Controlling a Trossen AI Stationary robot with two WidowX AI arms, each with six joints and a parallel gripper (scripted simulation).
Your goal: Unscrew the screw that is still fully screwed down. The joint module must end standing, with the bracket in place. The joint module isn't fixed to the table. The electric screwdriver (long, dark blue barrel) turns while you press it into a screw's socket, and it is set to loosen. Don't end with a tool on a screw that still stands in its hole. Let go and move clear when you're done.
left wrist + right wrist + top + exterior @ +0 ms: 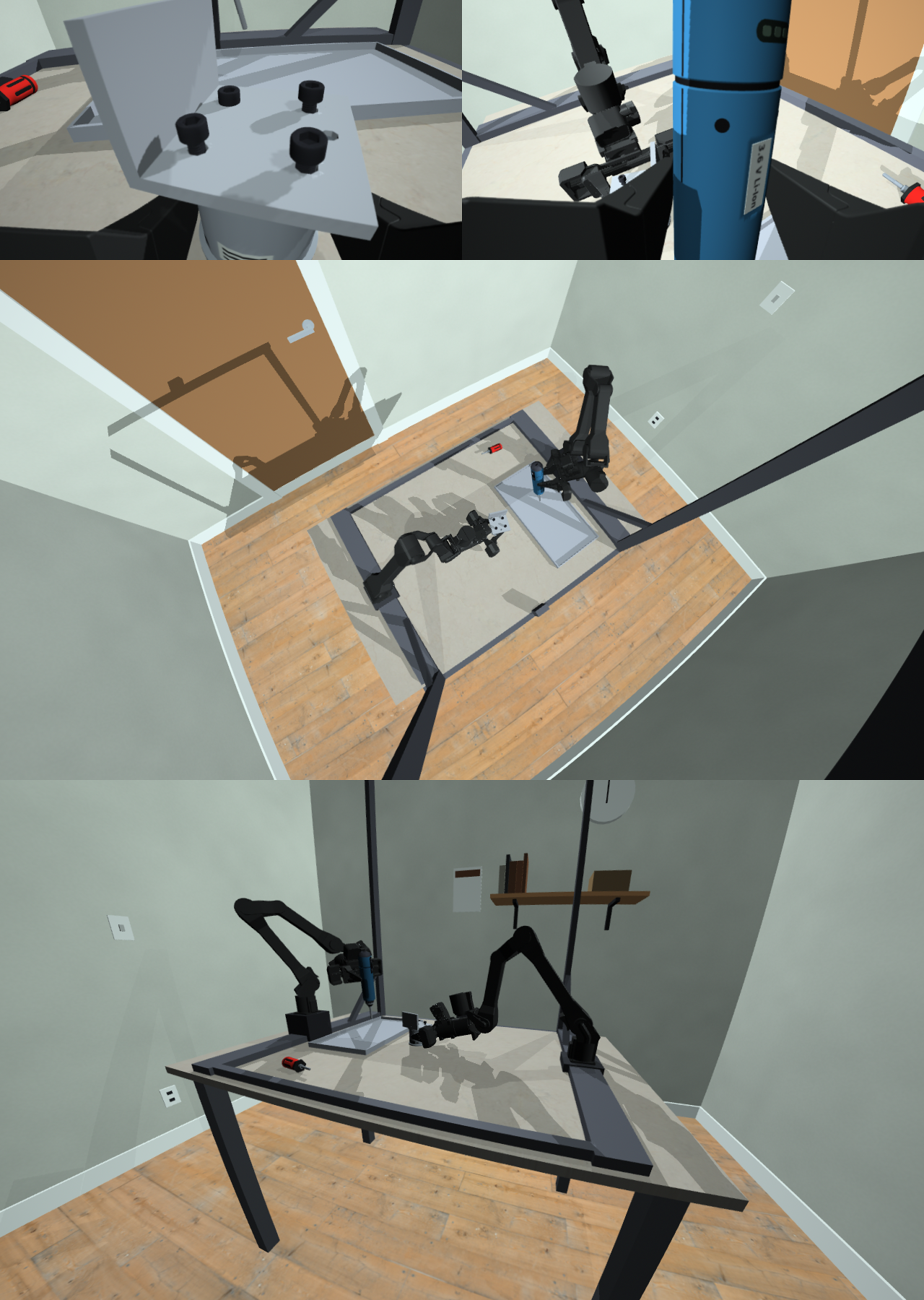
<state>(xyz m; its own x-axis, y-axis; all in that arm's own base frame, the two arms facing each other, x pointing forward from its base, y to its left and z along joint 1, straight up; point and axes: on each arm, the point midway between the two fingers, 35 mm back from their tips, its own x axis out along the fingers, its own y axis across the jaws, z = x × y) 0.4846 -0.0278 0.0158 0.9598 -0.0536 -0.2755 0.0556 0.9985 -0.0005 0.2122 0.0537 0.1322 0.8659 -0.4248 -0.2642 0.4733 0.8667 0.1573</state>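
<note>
My left hand is 3 cm to the left of the grey joint module and 1 cm above it. The rest, counted from my left hand: grey l-shaped bracket (3 cm to the right, 3 cm above); shallow grey tray (6 cm behind, 23 cm to the right, 3 cm below); black screw (1 cm ahead, 5 cm to the right, 3 cm above).
</note>
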